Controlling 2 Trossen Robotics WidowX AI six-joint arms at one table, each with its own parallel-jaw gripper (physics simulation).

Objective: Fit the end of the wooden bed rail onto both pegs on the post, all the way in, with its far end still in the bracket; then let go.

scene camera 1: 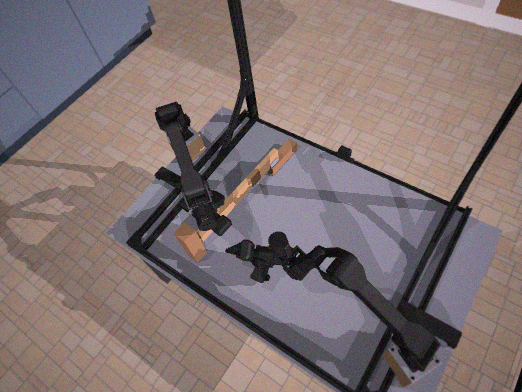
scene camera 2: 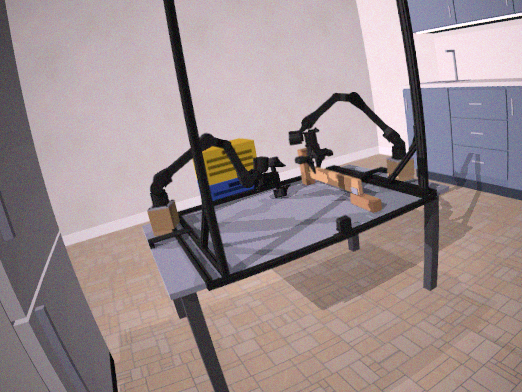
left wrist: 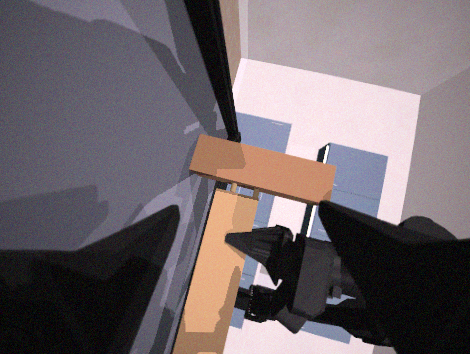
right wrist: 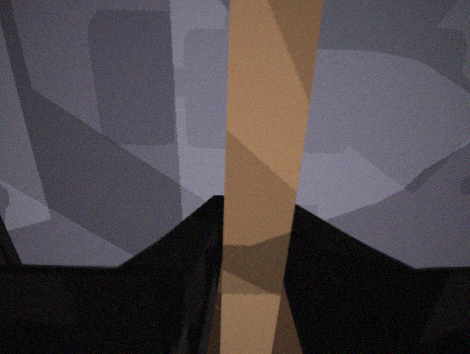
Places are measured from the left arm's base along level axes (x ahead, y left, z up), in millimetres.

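Pixels of known places: left gripper, fingertip midpoint: [scene camera 1: 230, 253] [scene camera 2: 287, 175] [left wrist: 249, 209]; right gripper, fingertip midpoint: [scene camera 2: 316, 173] [left wrist: 226, 236] [right wrist: 247, 207]; left arm's base at its link origin: [scene camera 1: 414, 355] [scene camera 2: 160, 204]; right arm's base at its link origin: [scene camera 1: 183, 135] [scene camera 2: 399, 157].
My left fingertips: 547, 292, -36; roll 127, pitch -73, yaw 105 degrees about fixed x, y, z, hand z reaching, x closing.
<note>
Ahead of a thing's pixels: the offset from my left fingertips to its middle, as dx, dy, dz. "*": to the spot under its first point. Level surfaces: height alone.
The wooden rail @(+202, -137, -13) [scene camera 1: 242, 190] [scene camera 2: 332, 179] [left wrist: 212, 265] [right wrist: 265, 100] runs from near the upright post @(* +74, +101, +57) [scene camera 1: 190, 243] [scene camera 2: 303, 167] [left wrist: 265, 170] to a wooden block with a pale bracket @(* +259, -310, -11) [scene camera 1: 274, 162] [scene camera 2: 356, 190]. In the left wrist view, two pegs [left wrist: 233, 188] [left wrist: 256, 193] show in a narrow gap between post and rail end; whether their tips are in the holes is unclear. My right gripper [right wrist: 247, 207] is shut on the rail, nearer its post end. My left gripper [left wrist: 249, 209] [scene camera 2: 281, 176] is open and empty, raised beside the post.
A black frame [scene camera 1: 312, 147] [scene camera 2: 305, 248] with tall uprights surrounds the grey table top @(dz -85) [scene camera 1: 300, 215] [scene camera 2: 280, 225]. A small black block @(* +158, -573, -36) [scene camera 1: 344, 152] [scene camera 2: 343, 224] sits at the frame's edge. A yellow and blue box [scene camera 2: 232, 162] stands beyond the table. Both arms lean inward.
</note>
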